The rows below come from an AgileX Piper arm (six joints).
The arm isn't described. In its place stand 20 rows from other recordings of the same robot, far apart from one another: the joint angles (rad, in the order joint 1, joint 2, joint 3, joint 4, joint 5, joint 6), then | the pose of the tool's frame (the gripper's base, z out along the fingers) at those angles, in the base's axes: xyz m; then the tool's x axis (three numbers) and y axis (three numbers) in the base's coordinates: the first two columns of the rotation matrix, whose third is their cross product.
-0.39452, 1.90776, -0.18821, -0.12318, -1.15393, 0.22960 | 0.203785, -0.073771, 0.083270, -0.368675, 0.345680, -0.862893, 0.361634, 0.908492, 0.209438
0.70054, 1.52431, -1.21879, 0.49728, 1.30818, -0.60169 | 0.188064, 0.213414, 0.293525, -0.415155, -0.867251, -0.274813, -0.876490, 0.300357, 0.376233
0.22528, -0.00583, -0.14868, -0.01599, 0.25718, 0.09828 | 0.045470, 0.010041, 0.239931, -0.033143, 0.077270, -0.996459, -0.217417, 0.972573, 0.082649
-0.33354, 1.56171, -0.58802, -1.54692, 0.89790, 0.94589 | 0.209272, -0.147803, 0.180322, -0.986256, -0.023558, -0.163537, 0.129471, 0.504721, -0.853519
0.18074, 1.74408, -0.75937, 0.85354, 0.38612, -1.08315 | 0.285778, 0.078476, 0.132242, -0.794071, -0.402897, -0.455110, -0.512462, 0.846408, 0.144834
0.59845, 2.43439, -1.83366, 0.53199, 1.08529, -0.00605 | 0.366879, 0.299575, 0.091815, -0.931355, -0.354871, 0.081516, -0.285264, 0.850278, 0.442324
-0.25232, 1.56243, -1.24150, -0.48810, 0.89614, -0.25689 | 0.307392, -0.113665, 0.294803, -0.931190, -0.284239, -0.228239, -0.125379, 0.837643, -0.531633
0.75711, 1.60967, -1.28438, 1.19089, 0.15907, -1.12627 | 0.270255, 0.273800, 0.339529, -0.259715, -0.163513, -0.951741, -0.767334, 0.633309, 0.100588
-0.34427, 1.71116, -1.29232, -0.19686, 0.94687, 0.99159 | 0.323341, -0.131279, 0.250575, -0.285769, 0.907911, -0.306650, 0.932119, 0.337632, 0.130994
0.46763, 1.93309, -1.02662, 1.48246, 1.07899, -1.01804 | 0.274292, 0.228026, 0.168955, -0.926719, -0.275428, -0.255601, -0.340588, 0.328376, 0.881005
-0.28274, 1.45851, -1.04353, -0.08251, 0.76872, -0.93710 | 0.279756, -0.086705, 0.267287, -0.718711, -0.664035, -0.206184, -0.551587, 0.725048, -0.412379
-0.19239, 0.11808, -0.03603, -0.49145, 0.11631, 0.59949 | 0.063024, -0.017354, 0.209048, -0.067918, 0.125769, -0.989732, 0.253486, 0.961645, 0.104805
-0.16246, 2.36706, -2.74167, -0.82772, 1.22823, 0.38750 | 0.479995, -0.142633, 0.386020, -0.551248, 0.117344, -0.826049, 0.692902, 0.615900, -0.374904
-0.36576, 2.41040, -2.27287, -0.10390, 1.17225, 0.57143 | 0.481197, -0.193610, 0.207086, -0.560615, 0.754481, -0.341277, 0.777597, 0.621347, 0.096291
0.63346, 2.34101, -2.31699, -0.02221, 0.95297, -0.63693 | 0.428552, 0.312696, 0.265899, -0.146018, -0.857782, -0.492838, -0.842742, 0.368774, -0.392162
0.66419, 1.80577, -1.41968, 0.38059, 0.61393, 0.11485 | 0.307815, 0.265701, 0.267409, -0.847100, -0.144954, -0.511282, -0.391690, 0.820515, 0.416334
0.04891, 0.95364, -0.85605, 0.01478, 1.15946, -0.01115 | 0.154298, 0.008787, 0.311259, -0.919278, -0.050244, -0.390390, -0.058985, 0.998204, 0.010427
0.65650, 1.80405, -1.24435, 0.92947, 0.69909, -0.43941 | 0.274118, 0.270449, 0.231389, -0.866530, -0.288226, -0.407495, -0.491597, 0.634109, 0.596857
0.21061, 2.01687, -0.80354, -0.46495, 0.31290, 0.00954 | 0.295041, 0.050230, 0.055268, -0.796599, -0.597804, -0.089778, -0.575121, 0.795212, -0.192027
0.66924, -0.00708, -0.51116, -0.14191, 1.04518, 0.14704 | 0.001332, -0.013142, 0.282313, -0.369679, -0.197000, -0.908036, -0.502281, 0.864539, 0.016925
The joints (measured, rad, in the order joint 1, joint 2, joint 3, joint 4, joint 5, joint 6), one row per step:
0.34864, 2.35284, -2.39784, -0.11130, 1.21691, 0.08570
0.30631, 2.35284, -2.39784, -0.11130, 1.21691, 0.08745
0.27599, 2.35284, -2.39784, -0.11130, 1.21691, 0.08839
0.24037, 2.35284, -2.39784, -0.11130, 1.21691, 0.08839
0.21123, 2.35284, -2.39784, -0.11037, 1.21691, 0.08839
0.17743, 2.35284, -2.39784, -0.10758, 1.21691, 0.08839
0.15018, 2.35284, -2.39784, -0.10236, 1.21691, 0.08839
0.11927, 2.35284, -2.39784, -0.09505, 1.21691, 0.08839
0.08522, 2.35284, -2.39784, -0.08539, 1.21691, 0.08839
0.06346, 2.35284, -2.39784, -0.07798, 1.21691, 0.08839
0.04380, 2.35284, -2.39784, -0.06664, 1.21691, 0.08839
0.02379, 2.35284, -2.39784, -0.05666, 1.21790, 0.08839
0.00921, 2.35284, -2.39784, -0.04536, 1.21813, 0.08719
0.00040, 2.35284, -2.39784, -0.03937, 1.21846, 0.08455
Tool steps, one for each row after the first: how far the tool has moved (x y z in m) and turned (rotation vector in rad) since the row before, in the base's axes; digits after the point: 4 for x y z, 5 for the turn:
0.0066, -0.0207, 0.0000, 0.00083, 0.00009, -0.04387
0.0042, -0.0150, 0.0000, 0.00045, 0.00003, -0.03115
0.0044, -0.0178, 0.0000, 0.00000, 0.00000, -0.03562
0.0031, -0.0146, 0.0000, 0.00090, 0.00021, -0.02902
0.0030, -0.0169, 0.0000, 0.00271, 0.00053, -0.03343
0.0020, -0.0134, 0.0000, 0.00511, 0.00084, -0.02656
0.0018, -0.0152, -0.0001, 0.00718, 0.00097, -0.02995
0.0015, -0.0166, -0.0001, 0.00953, 0.00098, -0.03278
0.0006, -0.0105, -0.0001, 0.00733, 0.00055, -0.02078
0.0004, -0.0091, -0.0001, 0.01123, 0.00060, -0.01816
0.0001, -0.0094, -0.0001, 0.00986, 0.00132, -0.01875
0.0000, -0.0065, -0.0001, 0.01064, 0.00046, -0.01204
0.0000, -0.0040, 0.0000, 0.00471, 0.00046, -0.00570

